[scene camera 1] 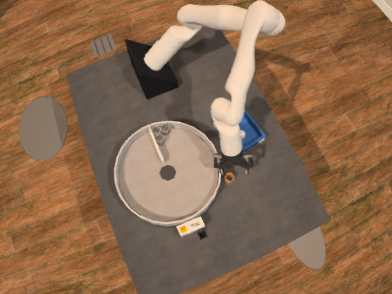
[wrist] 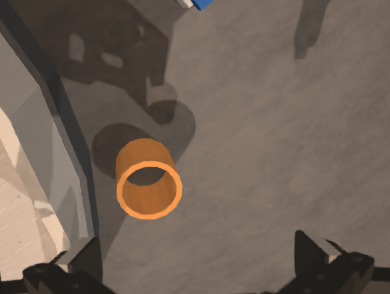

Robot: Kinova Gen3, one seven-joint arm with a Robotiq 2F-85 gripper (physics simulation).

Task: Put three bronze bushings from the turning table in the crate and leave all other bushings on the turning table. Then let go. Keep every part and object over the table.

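Frame: origin at the arm's base, x up, y left, z back, level; metres.
Seen in the pictures: gripper, fingertip midpoint: (scene camera 1: 234, 173) (wrist: 198, 256); arm's base, origin of the base link: (scene camera 1: 152, 63).
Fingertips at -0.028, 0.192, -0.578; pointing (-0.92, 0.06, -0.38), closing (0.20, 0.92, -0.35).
Pixels of each thing's top centre, then the offset from my fingertips to it, as dx, dy, dz. "*": a spot on its surface instead.
- bronze bushing, middle of its top: (wrist: 149, 191) (scene camera 1: 229, 177) -0.063, -0.013, +0.006
- blue crate, middle of its top: (scene camera 1: 239, 127) -0.051, +0.095, +0.199
- white box with a yellow label, surface spot: (scene camera 1: 191, 226) * -0.043, -0.216, -0.146
- small black part, surface spot: (scene camera 1: 202, 234) * -0.075, -0.183, -0.185
A bronze bushing (scene camera 1: 229, 182) (wrist: 145, 151) stands upright on the table, just outside the right rim of the turning table (scene camera 1: 170, 200) (wrist: 62, 150). My gripper (scene camera 1: 234, 172) (wrist: 198, 256) is open and empty, above the table close to the bushing. In the wrist view the bushing is ahead of the fingertips and nearer the left finger. Several grey bushings (scene camera 1: 160, 140) sit together on the turning table beside its white divider bar (scene camera 1: 156, 145). The blue crate (scene camera 1: 256, 124) (wrist: 202, 3) is partly hidden by the arm; its inside is mostly hidden.
The turning table's raised wall is close to the gripper's left finger. A black angular box (scene camera 1: 159, 85) stands at the back, near the arm's base. A white box with a yellow label (scene camera 1: 191, 226) and a small black part (scene camera 1: 202, 234) are at the turning table's front edge.
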